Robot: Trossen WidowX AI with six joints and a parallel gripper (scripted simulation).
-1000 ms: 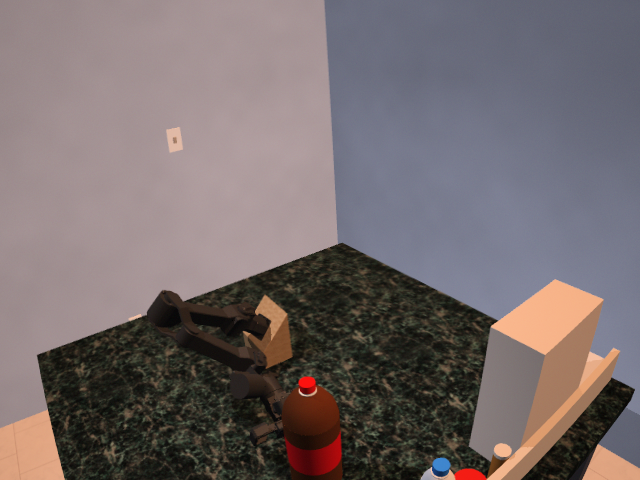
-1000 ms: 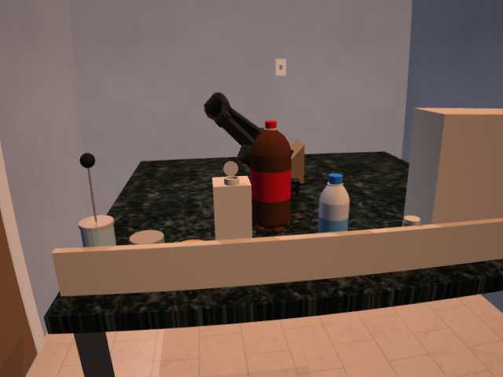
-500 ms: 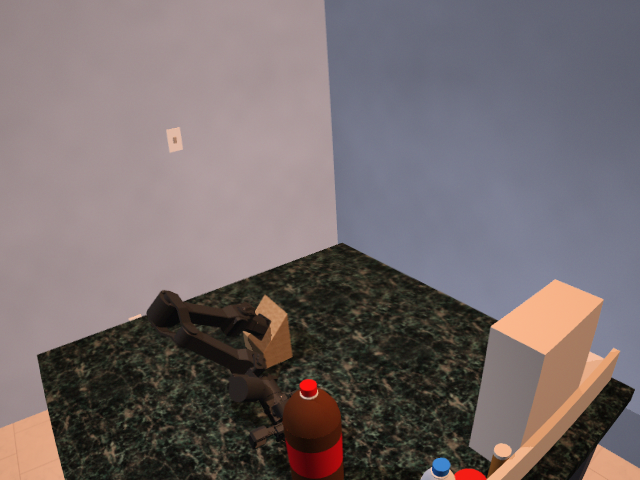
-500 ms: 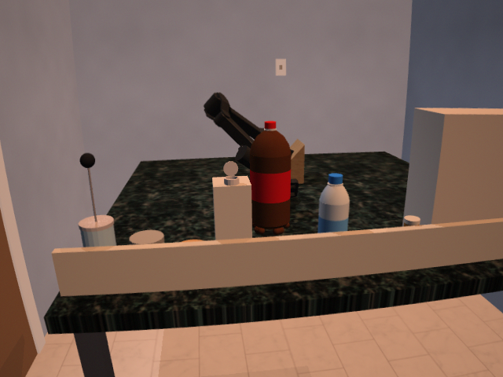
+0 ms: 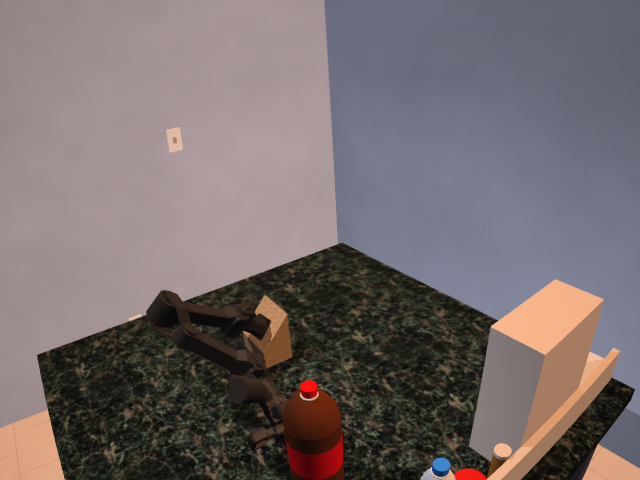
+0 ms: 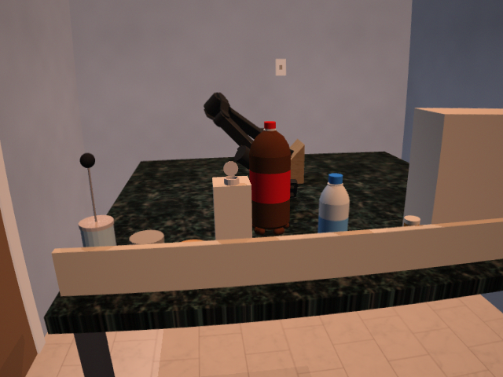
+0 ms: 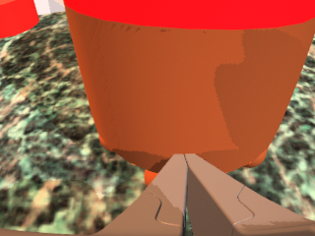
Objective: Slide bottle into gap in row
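The cola bottle is 90 mm ahead of my hand, 20 mm to the right of it and 100 mm above it. The rest, counted from my hand: water bottle: 320 mm ahead, 80 mm to the left, 50 mm above; red lid: 320 mm ahead, 200 mm to the left, 30 mm below; rail: 370 mm ahead, 130 mm to the left.
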